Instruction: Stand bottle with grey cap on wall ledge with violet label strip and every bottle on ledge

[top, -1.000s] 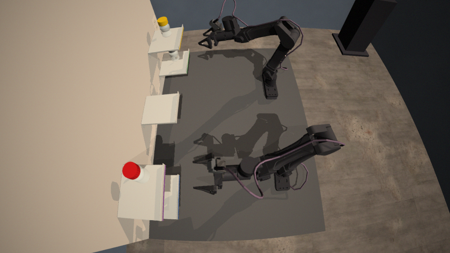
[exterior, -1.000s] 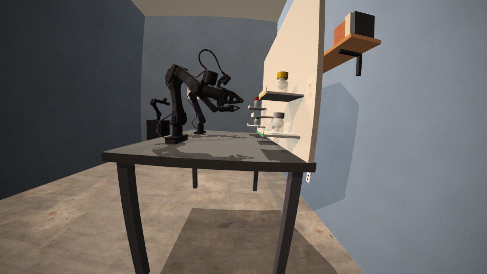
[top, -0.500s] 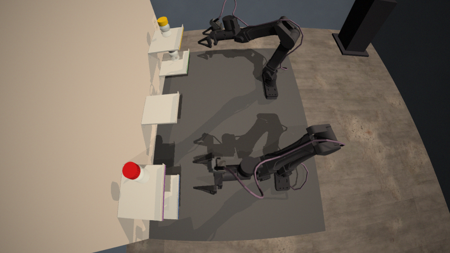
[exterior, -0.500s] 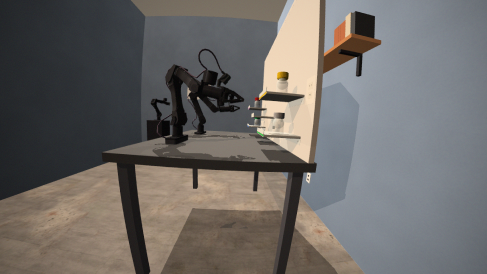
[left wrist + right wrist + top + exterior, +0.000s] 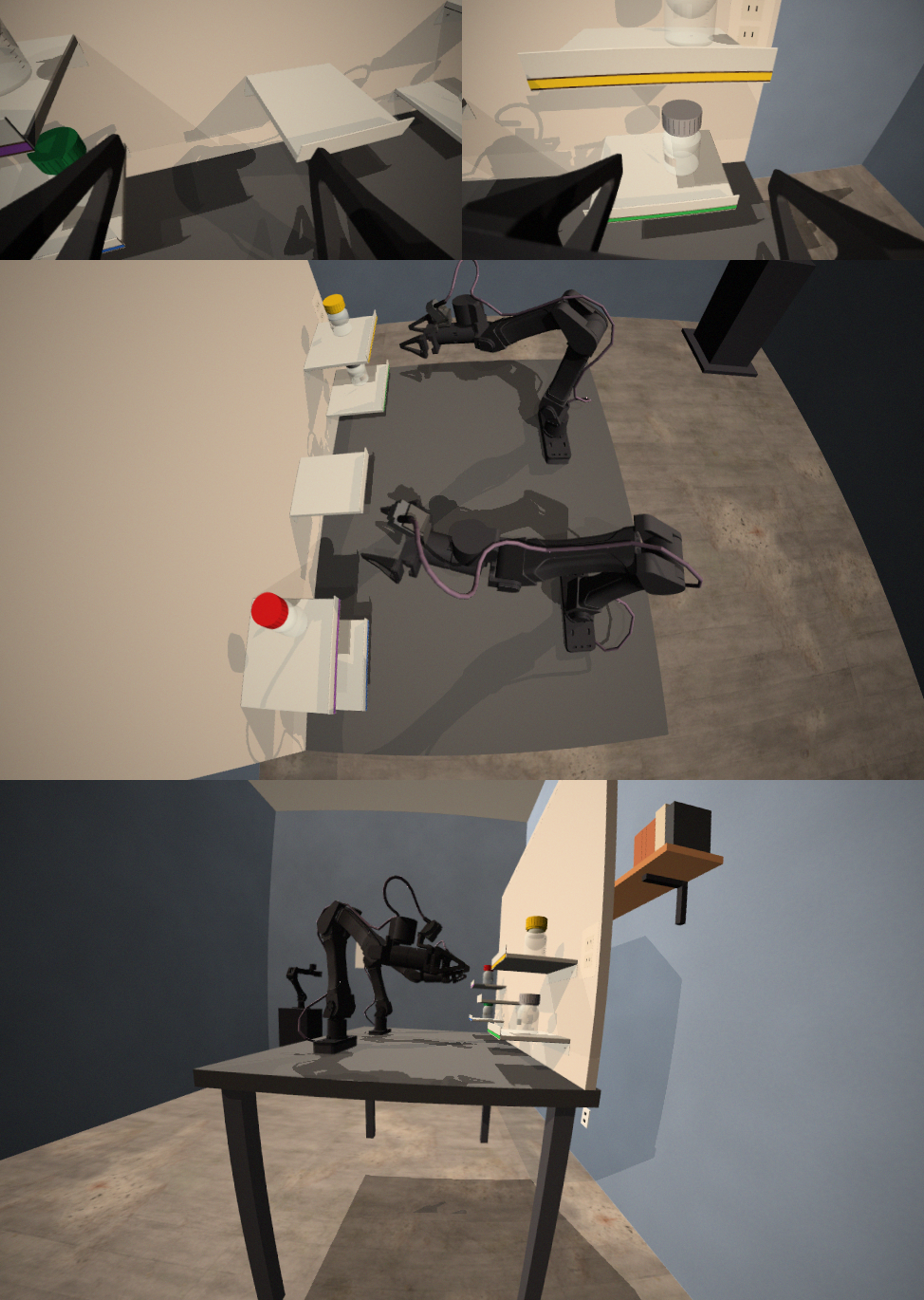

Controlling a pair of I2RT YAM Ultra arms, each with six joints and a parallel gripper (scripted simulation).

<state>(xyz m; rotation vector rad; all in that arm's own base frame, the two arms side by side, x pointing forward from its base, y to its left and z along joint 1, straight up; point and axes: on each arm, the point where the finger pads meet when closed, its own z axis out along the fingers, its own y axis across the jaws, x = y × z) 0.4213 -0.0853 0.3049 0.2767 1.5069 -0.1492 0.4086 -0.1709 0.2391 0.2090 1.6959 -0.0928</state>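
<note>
My right hand is 180 mm short of the grey-cap bottle, 10 mm to the left of it and 120 mm above it. From my right hand the other things lie so: yellow-capped bottle (180 mm ahead, 20 mm to the right, 80 mm above); red-cap bottle (160 mm ahead, 770 mm to the left, 80 mm above); beige wall (270 mm ahead, 430 mm to the left, 180 mm above).
</note>
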